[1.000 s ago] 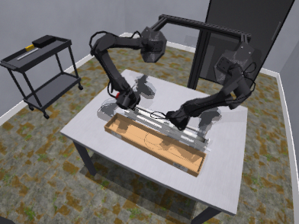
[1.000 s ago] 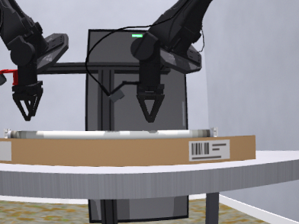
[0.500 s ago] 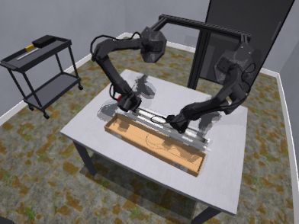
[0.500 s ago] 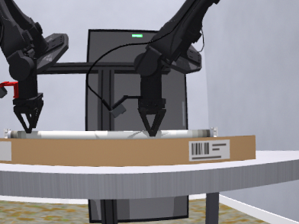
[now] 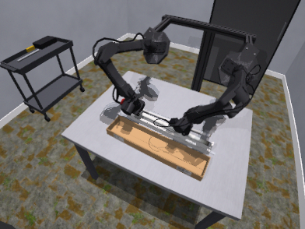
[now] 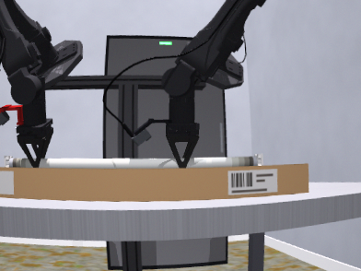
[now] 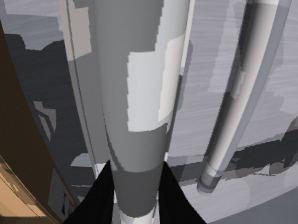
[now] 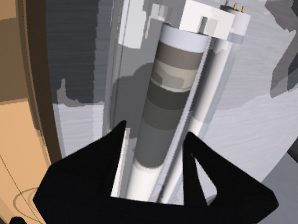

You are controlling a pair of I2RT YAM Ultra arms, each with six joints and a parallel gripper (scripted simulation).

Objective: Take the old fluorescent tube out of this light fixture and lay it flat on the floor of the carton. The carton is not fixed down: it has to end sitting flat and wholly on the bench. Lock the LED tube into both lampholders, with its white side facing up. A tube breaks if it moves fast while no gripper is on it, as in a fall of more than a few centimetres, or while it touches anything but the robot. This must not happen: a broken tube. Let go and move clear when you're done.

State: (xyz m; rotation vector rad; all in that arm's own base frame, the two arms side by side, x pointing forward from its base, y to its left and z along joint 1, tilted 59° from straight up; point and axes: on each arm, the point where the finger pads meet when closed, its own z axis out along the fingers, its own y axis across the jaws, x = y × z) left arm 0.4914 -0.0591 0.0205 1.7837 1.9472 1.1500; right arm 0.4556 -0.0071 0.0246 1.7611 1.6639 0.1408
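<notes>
My left hand is 12 cm to the left of the light fixture, 1 cm past it and 1 cm above it. The rest, counted from my left hand: carton: 15 cm ahead, 13 cm to the right, 4 cm below; old fluorescent tube: 12 cm to the right, 1 cm behind; LED tube: 14 cm to the right, 10 cm behind, 5 cm below.
</notes>
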